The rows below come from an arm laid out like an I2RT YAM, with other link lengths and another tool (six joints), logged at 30 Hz.
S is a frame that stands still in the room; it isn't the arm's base.
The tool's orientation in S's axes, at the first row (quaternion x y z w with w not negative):
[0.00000 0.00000 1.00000 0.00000]
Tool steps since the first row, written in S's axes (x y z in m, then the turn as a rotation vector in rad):
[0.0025 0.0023 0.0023 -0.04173 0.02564 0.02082]
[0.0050 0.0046 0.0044 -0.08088 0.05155 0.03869]
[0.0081 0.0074 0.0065 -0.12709 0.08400 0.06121]
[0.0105 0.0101 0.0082 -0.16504 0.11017 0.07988]
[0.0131 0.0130 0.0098 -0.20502 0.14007 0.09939]
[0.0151 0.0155 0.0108 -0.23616 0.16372 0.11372]
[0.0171 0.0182 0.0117 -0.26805 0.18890 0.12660]
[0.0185 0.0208 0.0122 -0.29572 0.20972 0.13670]
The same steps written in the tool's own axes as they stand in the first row. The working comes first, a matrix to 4 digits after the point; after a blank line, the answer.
The tool's axes in the first row as the columns of a matrix, in S's axes (used below as rounded here):
[-1.0000 0.0000 0.0000]
[0.0000 -1.0000 0.0000]
[0.0000 0.0000 1.0000]

[-0.0025 -0.0023 0.0023 0.04173 -0.02564 0.02082]
[-0.0050 -0.0046 0.0044 0.08088 -0.05155 0.03869]
[-0.0081 -0.0074 0.0065 0.12709 -0.08400 0.06121]
[-0.0105 -0.0101 0.0082 0.16504 -0.11017 0.07988]
[-0.0131 -0.0130 0.0098 0.20502 -0.14007 0.09939]
[-0.0151 -0.0155 0.0108 0.23616 -0.16372 0.11372]
[-0.0171 -0.0182 0.0117 0.26805 -0.18890 0.12660]
[-0.0185 -0.0208 0.0122 0.29572 -0.20972 0.13670]

